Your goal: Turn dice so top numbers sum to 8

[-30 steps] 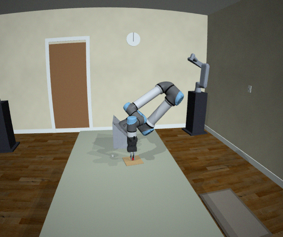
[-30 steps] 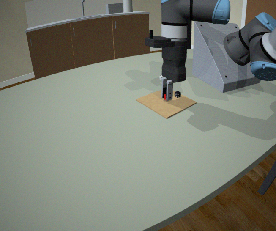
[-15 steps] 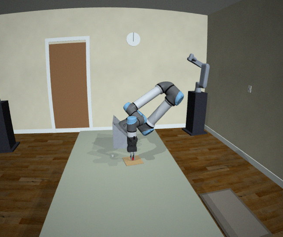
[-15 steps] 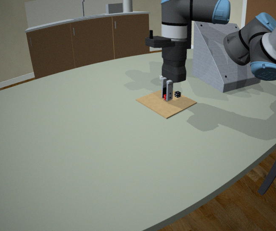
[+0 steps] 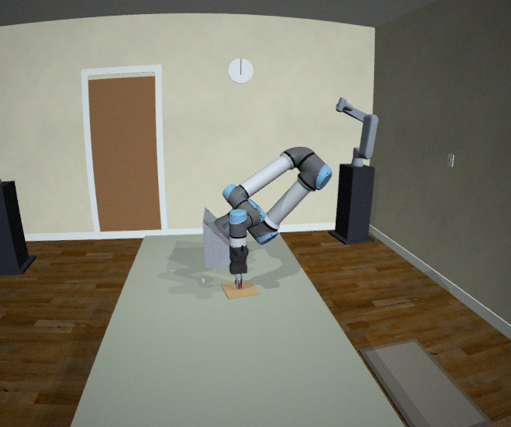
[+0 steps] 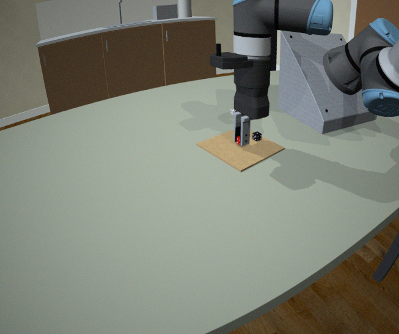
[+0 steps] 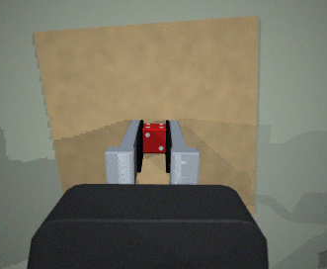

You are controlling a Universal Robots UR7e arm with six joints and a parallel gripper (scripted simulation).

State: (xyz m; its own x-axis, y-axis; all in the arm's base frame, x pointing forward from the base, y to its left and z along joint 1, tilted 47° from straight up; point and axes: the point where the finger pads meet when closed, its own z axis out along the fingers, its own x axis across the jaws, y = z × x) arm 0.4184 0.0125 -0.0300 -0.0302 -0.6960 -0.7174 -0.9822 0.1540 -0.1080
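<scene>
The red die lies 1 cm below my hand. The rest, counted from my hand: tan mat (3 cm below); then white die (11 cm behind, 15 cm to the right, 2 cm below).
</scene>
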